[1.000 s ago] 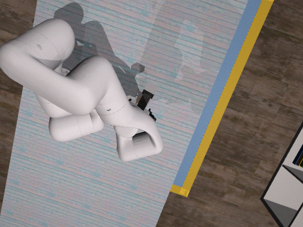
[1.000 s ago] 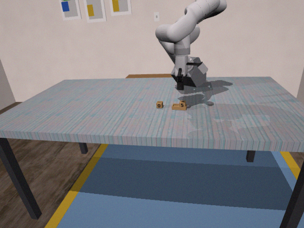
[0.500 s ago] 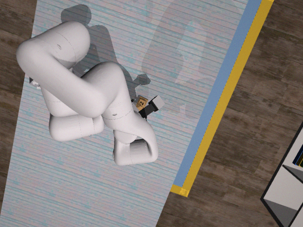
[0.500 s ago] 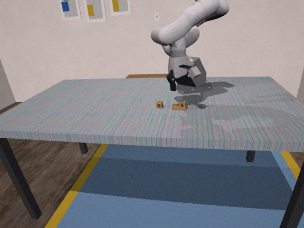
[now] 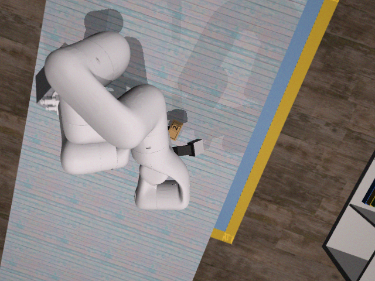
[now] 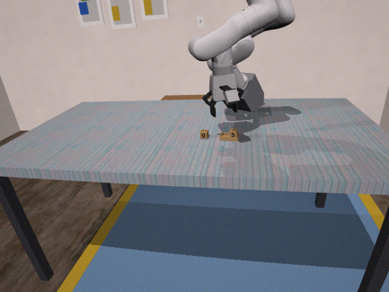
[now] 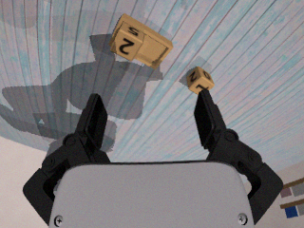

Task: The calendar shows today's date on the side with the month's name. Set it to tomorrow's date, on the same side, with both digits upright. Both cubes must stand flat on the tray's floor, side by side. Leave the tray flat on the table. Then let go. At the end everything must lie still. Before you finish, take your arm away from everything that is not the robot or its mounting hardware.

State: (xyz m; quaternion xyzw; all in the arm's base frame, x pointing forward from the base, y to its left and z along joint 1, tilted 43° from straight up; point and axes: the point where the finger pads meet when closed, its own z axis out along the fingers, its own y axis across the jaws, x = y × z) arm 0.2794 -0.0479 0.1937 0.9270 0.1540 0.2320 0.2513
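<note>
Right now the wooden digit cube is 3 cm behind my hand, 8 cm to the right of it and 10 cm below it. From my hand the other things lie so: wooden calendar tray (1 cm ahead, 2 cm to the left, 11 cm below).
</note>
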